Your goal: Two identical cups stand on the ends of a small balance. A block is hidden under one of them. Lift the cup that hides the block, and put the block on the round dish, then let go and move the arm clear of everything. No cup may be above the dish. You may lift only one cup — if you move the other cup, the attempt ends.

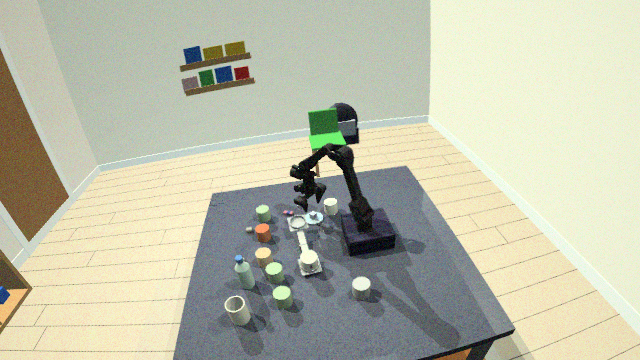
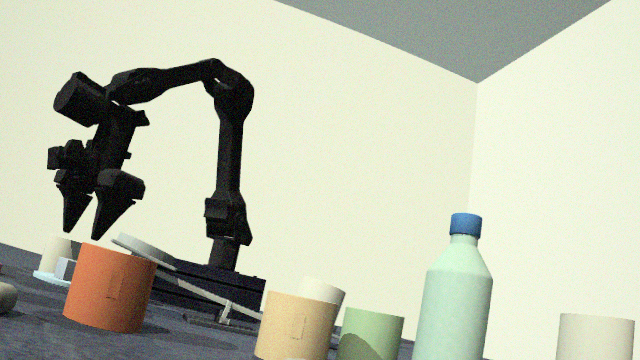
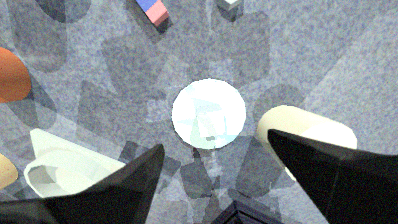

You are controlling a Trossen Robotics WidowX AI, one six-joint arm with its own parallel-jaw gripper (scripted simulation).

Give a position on a cream cup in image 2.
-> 55, 247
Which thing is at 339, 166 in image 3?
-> My gripper.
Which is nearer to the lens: the balance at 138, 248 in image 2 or the cream cup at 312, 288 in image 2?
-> The balance.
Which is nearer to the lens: the cream cup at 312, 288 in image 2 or the orange cup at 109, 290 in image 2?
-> The orange cup.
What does my gripper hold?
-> Nothing.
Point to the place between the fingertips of my gripper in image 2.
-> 79, 236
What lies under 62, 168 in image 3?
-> A balance.
